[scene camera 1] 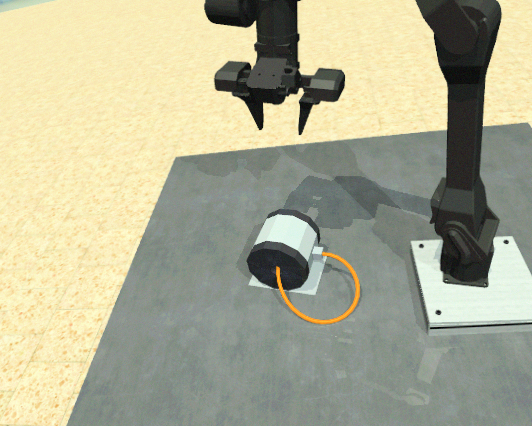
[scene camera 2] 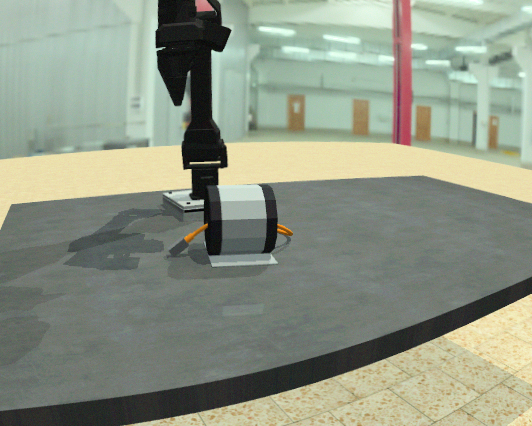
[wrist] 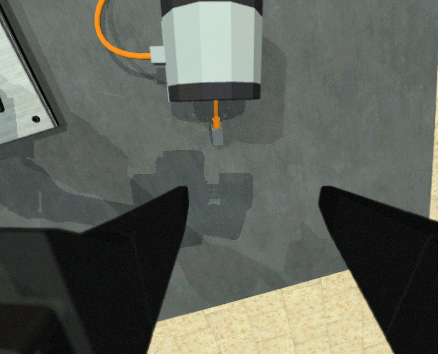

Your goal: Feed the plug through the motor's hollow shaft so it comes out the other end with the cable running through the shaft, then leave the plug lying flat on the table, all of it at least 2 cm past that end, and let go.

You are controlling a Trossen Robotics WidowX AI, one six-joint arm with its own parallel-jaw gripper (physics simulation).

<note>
The gripper (scene camera 1: pixel 280 131) is open, with nothing in its grasp.
The gripper shows as well in scene camera 2 (scene camera 2: pixel 178 103) and in the wrist view (wrist: pixel 253 195).
</note>
